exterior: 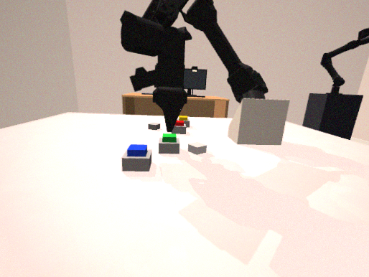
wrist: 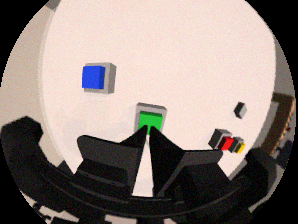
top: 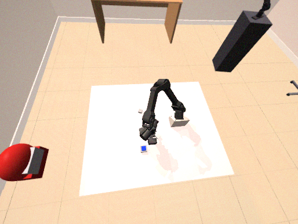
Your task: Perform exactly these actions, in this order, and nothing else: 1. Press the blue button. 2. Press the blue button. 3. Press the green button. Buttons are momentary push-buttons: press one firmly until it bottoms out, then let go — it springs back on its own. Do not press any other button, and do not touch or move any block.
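The green button is 2 cm below my gripper tip. Round my gripper tip: small white block (7 cm behind, 1 cm to the right, 4 cm below); then red button (20 cm to the right, 2 cm below); then blue button (4 cm ahead, 10 cm to the left, 2 cm below).
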